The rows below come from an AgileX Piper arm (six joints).
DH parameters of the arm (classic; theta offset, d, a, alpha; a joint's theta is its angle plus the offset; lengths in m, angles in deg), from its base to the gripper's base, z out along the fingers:
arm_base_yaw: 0 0.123 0 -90
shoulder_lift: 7.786 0 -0.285 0
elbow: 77.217 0 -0.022 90
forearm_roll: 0 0.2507 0 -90
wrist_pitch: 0 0 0 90
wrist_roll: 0 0.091 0 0
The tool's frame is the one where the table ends.
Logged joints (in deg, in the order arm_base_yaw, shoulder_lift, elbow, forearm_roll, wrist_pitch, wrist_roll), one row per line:
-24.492 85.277 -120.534 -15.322 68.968 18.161
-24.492 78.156 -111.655 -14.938 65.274 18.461
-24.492 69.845 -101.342 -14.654 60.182 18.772
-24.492 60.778 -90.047 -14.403 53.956 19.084
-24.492 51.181 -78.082 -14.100 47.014 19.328
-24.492 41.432 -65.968 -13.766 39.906 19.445
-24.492 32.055 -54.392 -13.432 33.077 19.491
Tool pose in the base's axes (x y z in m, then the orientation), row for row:
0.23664 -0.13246 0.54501 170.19 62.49 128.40
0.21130 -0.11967 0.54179 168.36 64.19 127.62
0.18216 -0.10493 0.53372 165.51 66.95 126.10
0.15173 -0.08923 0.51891 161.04 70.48 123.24
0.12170 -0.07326 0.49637 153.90 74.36 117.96
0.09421 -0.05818 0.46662 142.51 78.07 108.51
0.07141 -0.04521 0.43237 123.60 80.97 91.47
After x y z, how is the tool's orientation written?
As angles about the fixed x, y, z axes (roll, pitch, yaw), in degrees.
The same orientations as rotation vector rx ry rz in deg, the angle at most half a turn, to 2 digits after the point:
45.90 109.08 -22.08
44.60 107.51 -21.53
42.71 104.96 -21.04
40.34 101.62 -20.51
37.64 97.80 -19.84
34.83 93.85 -19.13
32.16 89.97 -18.40

